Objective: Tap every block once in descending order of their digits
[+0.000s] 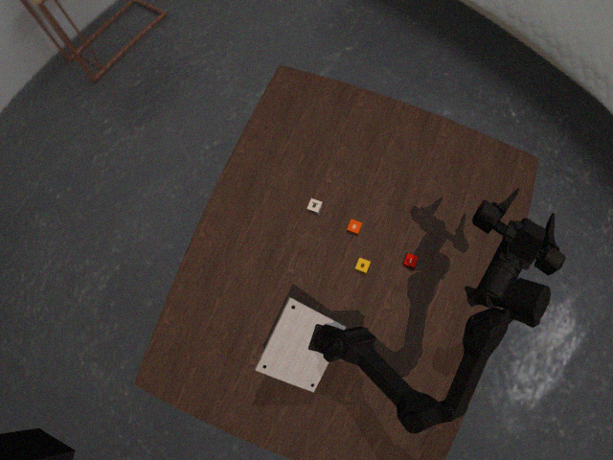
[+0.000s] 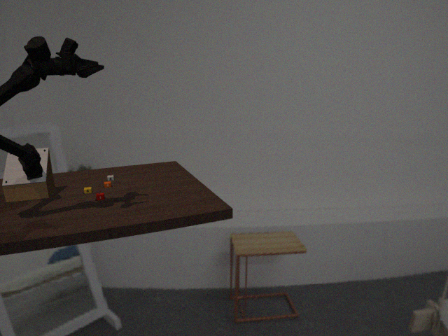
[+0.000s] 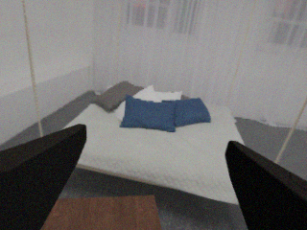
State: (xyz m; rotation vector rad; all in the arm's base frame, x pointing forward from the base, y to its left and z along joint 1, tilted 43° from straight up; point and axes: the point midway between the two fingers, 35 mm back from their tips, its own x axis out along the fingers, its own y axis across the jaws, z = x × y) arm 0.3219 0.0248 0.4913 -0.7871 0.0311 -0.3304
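Right now the yellow block is 90 mm behind my gripper tip, 290 mm to the left of it and 510 mm below it. Round my gripper tip: orange block 340 mm to the left, 510 mm below; then white block 30 mm ahead, 460 mm to the left, 510 mm below; then red block 40 mm behind, 170 mm to the left, 510 mm below.
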